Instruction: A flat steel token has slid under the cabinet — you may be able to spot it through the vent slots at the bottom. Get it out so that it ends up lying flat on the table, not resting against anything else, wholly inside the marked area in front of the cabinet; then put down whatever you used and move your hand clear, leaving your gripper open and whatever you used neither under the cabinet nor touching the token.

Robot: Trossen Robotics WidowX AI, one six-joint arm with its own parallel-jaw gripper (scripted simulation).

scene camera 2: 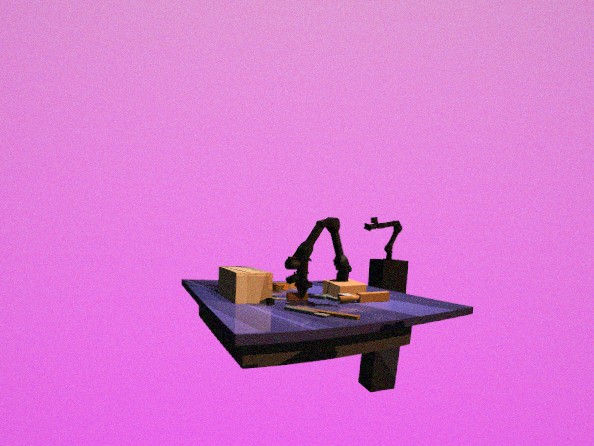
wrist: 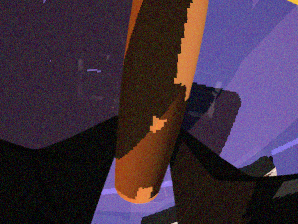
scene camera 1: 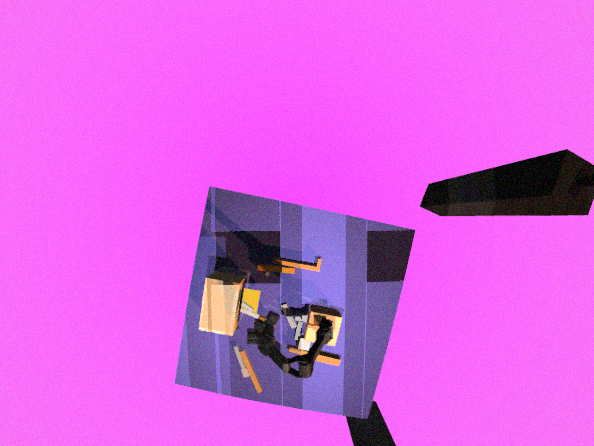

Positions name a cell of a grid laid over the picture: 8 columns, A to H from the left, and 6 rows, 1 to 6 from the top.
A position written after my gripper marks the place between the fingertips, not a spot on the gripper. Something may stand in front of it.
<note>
In view: my gripper (wrist: D4) and a tan cabinet (scene camera 1: D4).
</note>
